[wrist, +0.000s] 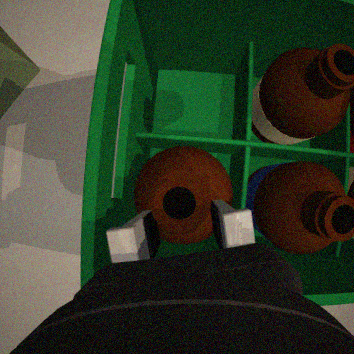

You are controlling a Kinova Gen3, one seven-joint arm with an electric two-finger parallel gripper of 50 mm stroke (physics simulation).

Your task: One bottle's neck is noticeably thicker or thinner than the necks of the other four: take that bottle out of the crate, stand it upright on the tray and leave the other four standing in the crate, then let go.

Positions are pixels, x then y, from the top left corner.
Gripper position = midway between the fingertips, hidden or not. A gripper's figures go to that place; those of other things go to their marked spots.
My gripper [184, 222] is 0.18 m from the lens. A bottle [177, 184]: 0.15 m from the lens.
